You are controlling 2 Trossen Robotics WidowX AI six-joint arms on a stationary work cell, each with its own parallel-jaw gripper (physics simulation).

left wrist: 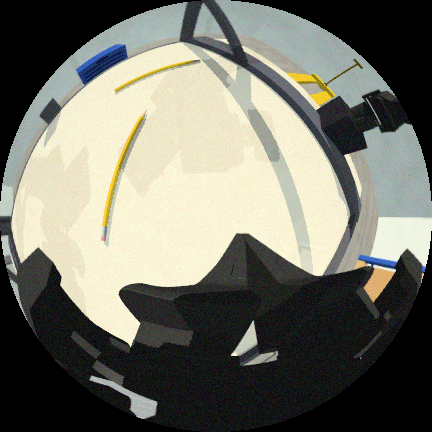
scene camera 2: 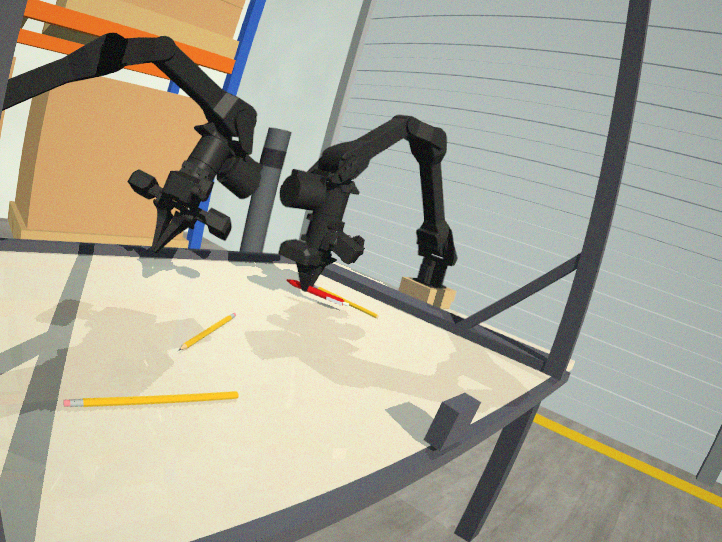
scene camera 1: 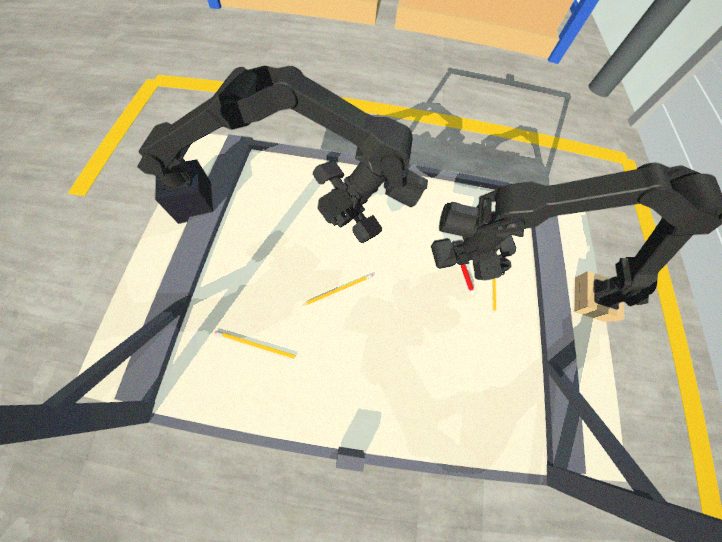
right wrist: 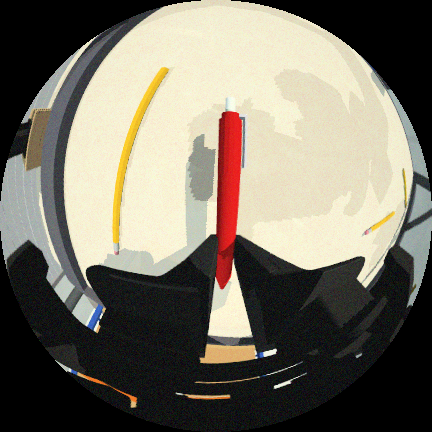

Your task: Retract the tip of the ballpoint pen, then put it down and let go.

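Seen in the pictures: left gripper, fingertip midpoint: [left wrist: 240,238] [scene camera 2: 153,252]; right gripper, fingertip midpoint: [scene camera 2: 305,290] [scene camera 1: 460,260] [right wrist: 224,240]; left arm's base, origin of the base link: [left wrist: 354,119] [scene camera 1: 176,178]; right arm's base, origin of the base link: [scene camera 2: 429,283] [scene camera 1: 605,294].
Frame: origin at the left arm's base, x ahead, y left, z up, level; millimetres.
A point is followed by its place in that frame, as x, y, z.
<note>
The red ballpoint pen [scene camera 1: 467,278] @(620, -389, -78) [scene camera 2: 324,294] @(619, -380, -81) [right wrist: 229,175] @(623, -383, -77) is held nearly level, low over the table, its shadow slightly apart from it in scene camera 2. My right gripper [scene camera 1: 463,263] @(626, -338, -87) [scene camera 2: 306,286] @(626, -338, -87) [right wrist: 224,240] @(626, -338, -87) is shut on it near the cone end. The white button stands out at the far end, beside the grey clip. In the right wrist view the red cone shows between the fingers, and no point is visible beyond it. My left gripper [scene camera 1: 352,215] [scene camera 2: 156,249] @(334, -185, -32) [left wrist: 240,238] @(334, -185, -32) is shut and empty above the table, away from the pen.
A yellow pencil [scene camera 1: 494,295] @(682, -444, -100) [scene camera 2: 362,309] @(681, -443, -102) [right wrist: 128,150] @(697, -407, -102) lies close beside the pen. Two other pencils, one nearer the middle [scene camera 1: 338,289] @(314, -331, -100) [scene camera 2: 207,331] @(300, -335, -100) [left wrist: 116,170] @(318, -328, -100) and one farther off [scene camera 1: 256,344] @(108, -410, -100) [scene camera 2: 157,399] @(102, -411, -101) [left wrist: 155,73] @(115, -410, -104), lie on the table. Dark rails edge the table [scene camera 1: 361,385] @(308, -552, -107).
</note>
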